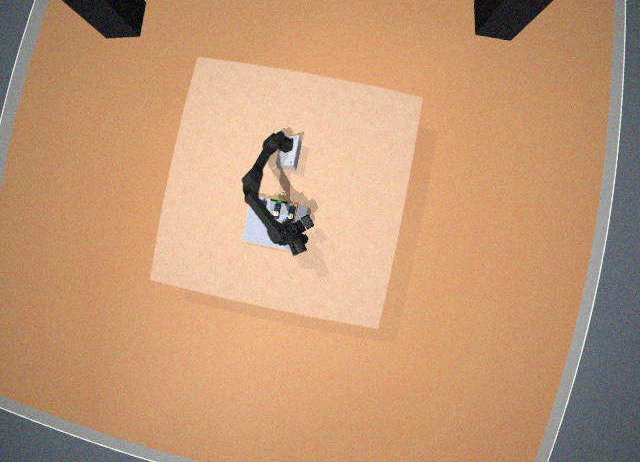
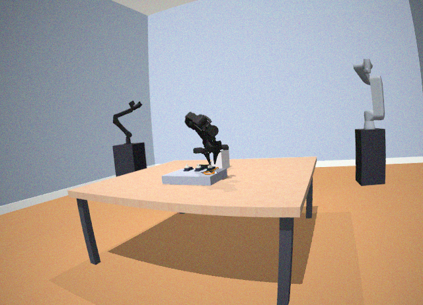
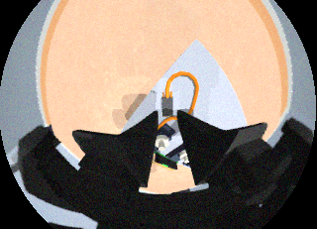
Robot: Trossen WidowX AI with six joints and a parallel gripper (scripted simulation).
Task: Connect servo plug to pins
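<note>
My gripper tip is now 140 mm past the green band, 90 mm to the left of it and 20 mm above it. Round my gripper tip: pale grey holder 20 mm ahead, 120 mm to the right, 70 mm below.
</note>
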